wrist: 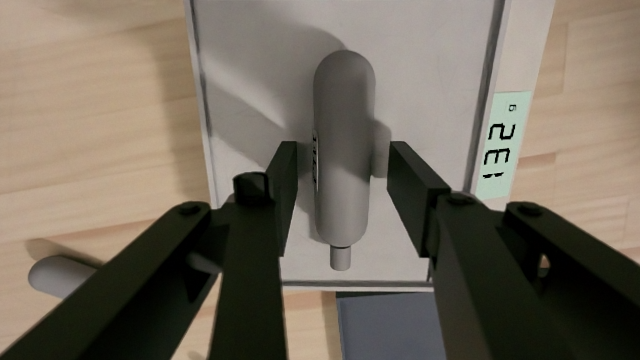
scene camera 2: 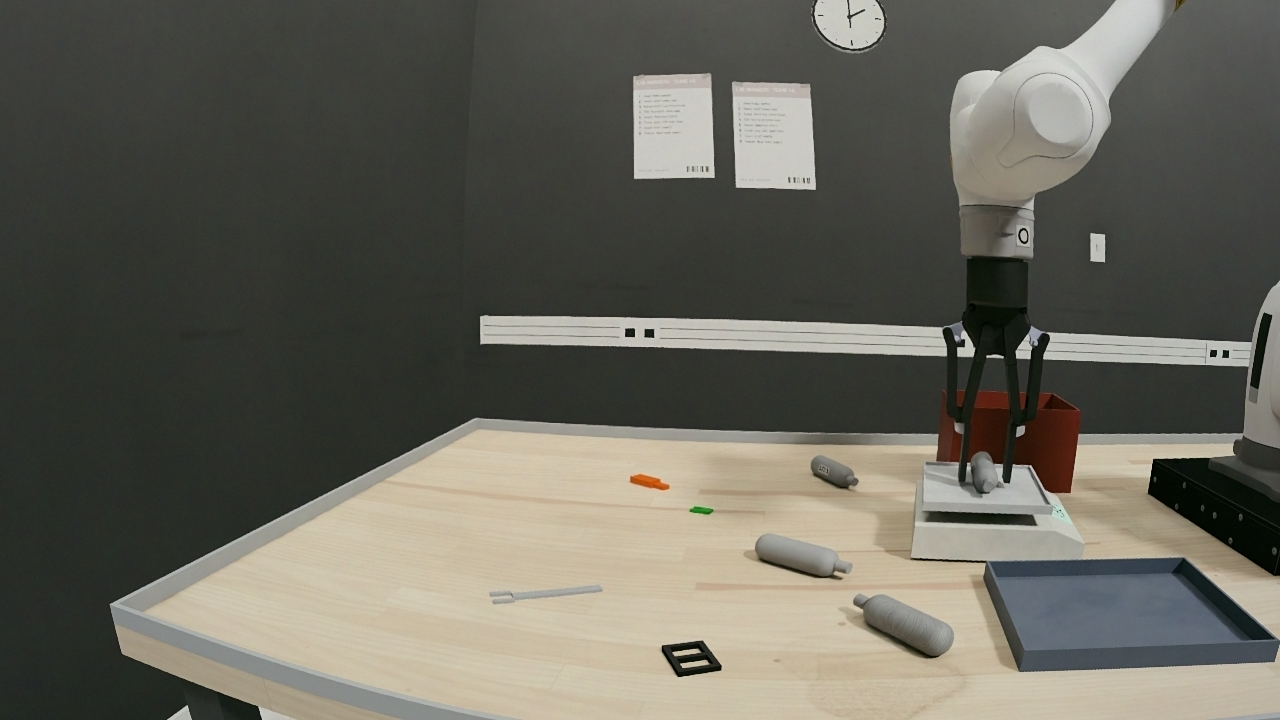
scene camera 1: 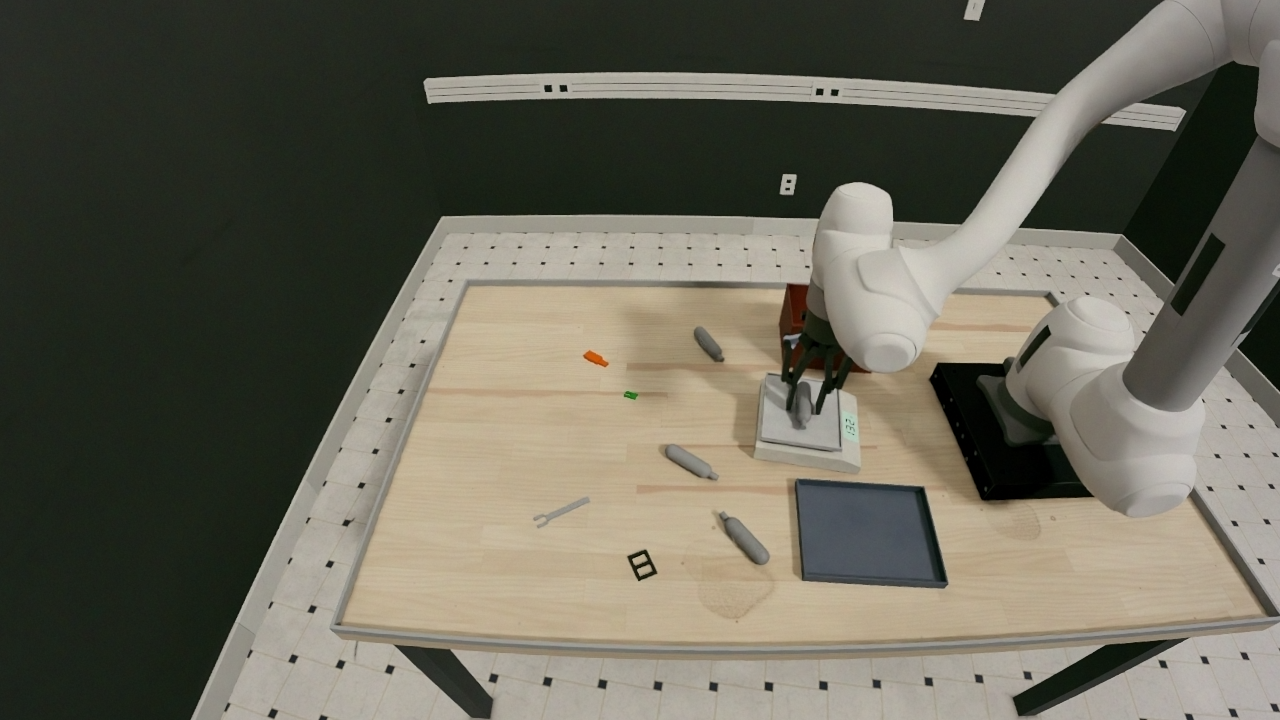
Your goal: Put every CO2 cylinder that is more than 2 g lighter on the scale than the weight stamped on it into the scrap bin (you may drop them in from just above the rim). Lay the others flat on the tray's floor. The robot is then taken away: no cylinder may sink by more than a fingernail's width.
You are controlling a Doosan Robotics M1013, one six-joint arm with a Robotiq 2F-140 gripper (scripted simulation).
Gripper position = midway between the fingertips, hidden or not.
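Grey wrench (scene camera 2: 592, 588), out of frame in the wrist view. Red scrap bin (scene camera 2: 1049, 444), (scene camera 1: 794, 301), out of frame in the wrist view. White scale (scene camera 2: 937, 535), (scene camera 1: 849, 461), (wrist: 526, 35). Grey CO2 cylinder (scene camera 2: 835, 472). Grey CO2 cylinder (scene camera 2: 803, 556). Grey CO2 cylinder (scene camera 2: 983, 470). Grey CO2 cylinder (scene camera 2: 913, 627). The gripper (scene camera 2: 983, 479), (scene camera 1: 802, 407), (wrist: 342, 165).
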